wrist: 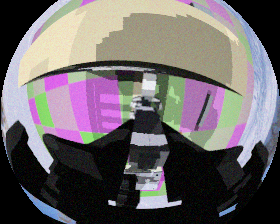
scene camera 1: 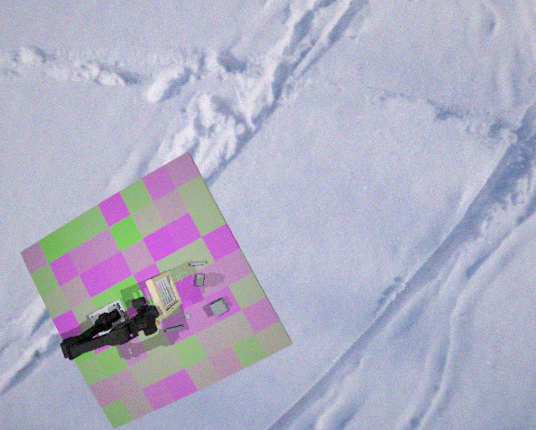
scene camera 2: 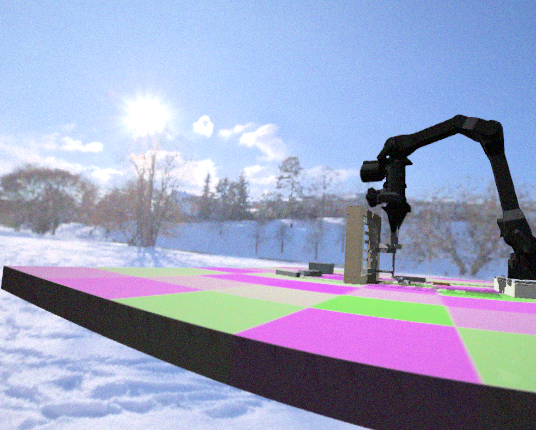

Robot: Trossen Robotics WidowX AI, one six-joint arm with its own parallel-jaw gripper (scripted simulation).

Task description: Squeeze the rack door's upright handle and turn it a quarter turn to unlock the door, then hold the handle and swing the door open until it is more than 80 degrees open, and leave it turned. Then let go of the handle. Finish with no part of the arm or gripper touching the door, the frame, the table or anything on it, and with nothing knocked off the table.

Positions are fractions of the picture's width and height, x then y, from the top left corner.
Observation:
In view: the gripper (scene camera 2: 0.74, 0.54) and a slatted door (scene camera 2: 0.70, 0.58).
The gripper also shows in the wrist view (wrist: 0.52, 0.56). The slatted door shows as well in the wrist view (wrist: 0.53, 0.35).

